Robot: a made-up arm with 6 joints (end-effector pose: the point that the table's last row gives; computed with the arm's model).
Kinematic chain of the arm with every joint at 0, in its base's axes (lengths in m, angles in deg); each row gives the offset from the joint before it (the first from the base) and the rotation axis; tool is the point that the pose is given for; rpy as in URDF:
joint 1: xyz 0 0 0.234 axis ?
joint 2: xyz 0 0 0 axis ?
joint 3: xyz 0.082 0 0.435 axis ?
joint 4: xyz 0.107 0 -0.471 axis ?
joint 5: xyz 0 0 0 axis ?
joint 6: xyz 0.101 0 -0.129 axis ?
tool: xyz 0 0 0 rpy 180 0 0
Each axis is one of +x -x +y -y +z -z.
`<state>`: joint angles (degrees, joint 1 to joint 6).
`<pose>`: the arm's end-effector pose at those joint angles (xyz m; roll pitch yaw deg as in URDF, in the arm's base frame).
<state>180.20 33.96 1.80 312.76 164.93 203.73</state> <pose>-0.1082 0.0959 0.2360 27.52 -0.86 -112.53</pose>
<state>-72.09 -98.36 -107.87 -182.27 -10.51 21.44</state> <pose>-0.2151 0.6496 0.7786 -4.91 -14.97 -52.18</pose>
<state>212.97 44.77 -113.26 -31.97 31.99 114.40</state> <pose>-0.8331 -0.5513 0.3659 -138.89 -14.61 114.90</pose>
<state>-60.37 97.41 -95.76 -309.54 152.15 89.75</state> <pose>0.3084 -0.3089 -0.3077 26.80 -1.16 158.96</pose>
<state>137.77 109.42 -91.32 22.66 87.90 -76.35</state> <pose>-0.1773 0.0958 -0.5334 -74.46 20.06 -150.22</pose>
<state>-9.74 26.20 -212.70 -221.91 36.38 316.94</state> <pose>0.0892 -0.0186 1.2071 33.90 -25.37 -104.01</pose>
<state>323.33 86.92 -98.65 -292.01 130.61 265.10</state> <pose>0.5540 -0.2233 -0.2693 -53.18 -14.80 -17.22</pose>
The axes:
joint 1: +z
joint 2: +y
joint 3: +y
joint 4: -z
joint 5: +y
joint 6: -z

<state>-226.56 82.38 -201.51 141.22 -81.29 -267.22</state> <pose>-0.4751 0.6318 0.3968 134.49 31.21 -160.25</pose>
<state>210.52 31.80 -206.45 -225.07 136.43 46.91</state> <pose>-0.0452 -0.1598 1.0263 -139.32 -26.95 -73.15</pose>
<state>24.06 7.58 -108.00 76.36 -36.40 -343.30</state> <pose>0.6277 0.1123 0.8894 -73.20 11.46 -99.47</pose>
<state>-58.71 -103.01 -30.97 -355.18 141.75 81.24</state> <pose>-0.0381 0.0885 0.4790 172.94 4.59 -136.65</pose>
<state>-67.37 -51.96 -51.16 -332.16 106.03 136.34</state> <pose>0.1550 -0.1875 0.6609 158.95 17.44 160.17</pose>
